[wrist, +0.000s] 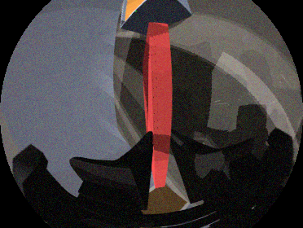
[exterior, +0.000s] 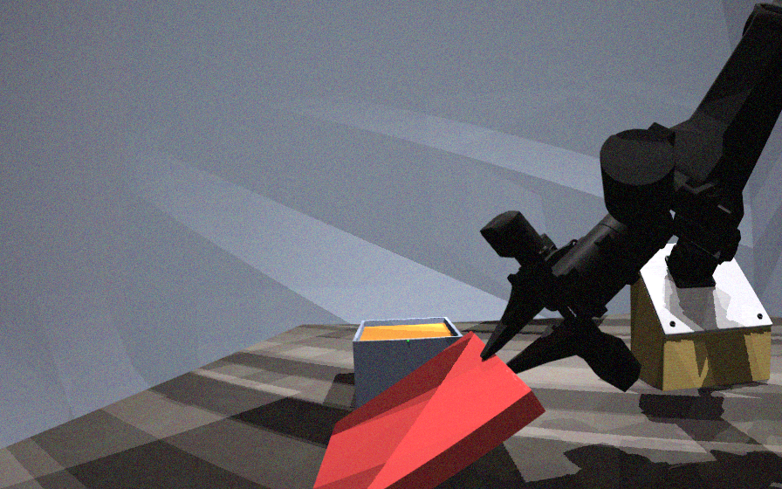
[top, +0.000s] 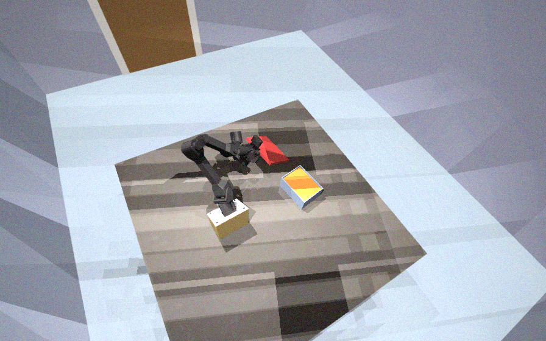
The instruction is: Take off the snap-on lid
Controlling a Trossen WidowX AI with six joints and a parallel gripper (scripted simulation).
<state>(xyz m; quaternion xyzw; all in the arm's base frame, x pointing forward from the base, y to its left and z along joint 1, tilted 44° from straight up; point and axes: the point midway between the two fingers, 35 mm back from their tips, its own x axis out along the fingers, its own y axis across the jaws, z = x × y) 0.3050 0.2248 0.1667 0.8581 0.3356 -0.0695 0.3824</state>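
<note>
The red lid is 7 cm ahead of my gripper tip, 1 cm to the left of it and 4 cm below it. Round my gripper tip: storage box (10 cm ahead, 30 cm to the right, 6 cm below).
</note>
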